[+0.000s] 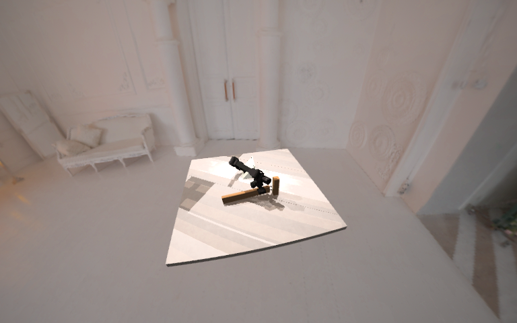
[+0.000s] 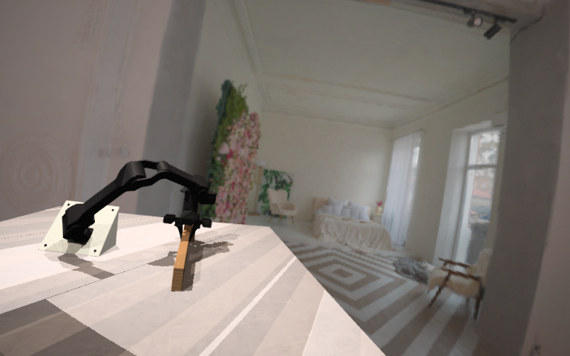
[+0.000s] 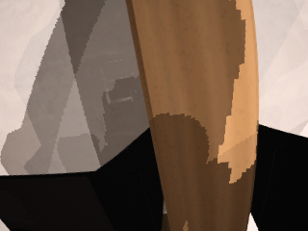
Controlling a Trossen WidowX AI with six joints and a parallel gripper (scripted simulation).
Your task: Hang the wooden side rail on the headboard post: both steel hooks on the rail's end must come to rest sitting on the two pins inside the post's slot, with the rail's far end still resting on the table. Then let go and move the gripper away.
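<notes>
My gripper tip is 10 mm past the wooden headboard post, 150 mm to the right of it and 50 mm below it.
</notes>
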